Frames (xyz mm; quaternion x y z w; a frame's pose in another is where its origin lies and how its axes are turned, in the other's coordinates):
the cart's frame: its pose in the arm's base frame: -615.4 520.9 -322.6 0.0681 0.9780 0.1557 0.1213
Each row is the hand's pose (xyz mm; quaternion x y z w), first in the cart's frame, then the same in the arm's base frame.
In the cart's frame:
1: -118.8 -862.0 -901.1 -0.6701 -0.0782 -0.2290 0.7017
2: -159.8 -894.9 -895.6 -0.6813 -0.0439 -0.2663 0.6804
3: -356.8 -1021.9 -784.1 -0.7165 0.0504 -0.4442 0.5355
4: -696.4 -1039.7 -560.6 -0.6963 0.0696 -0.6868 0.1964
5: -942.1 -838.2 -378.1 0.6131 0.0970 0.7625 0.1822
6: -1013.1 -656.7 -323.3 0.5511 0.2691 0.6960 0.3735
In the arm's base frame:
1: -816.3 -571.1 257.2 -0.2453 0.5880 0.7315 0.2429
2: -778.6 -607.6 250.4 -0.2899 0.5722 0.7369 0.2133
3: -572.6 -728.8 149.4 -0.4927 0.4485 0.7336 0.1336
4: -190.0 -739.3 11.0 -0.7536 0.1389 0.6330 0.1101
5: 112.5 -538.8 -39.5 -0.8174 -0.2335 0.4722 0.2332
6: 212.3 -364.2 -16.4 -0.7310 -0.4363 0.3780 0.3637

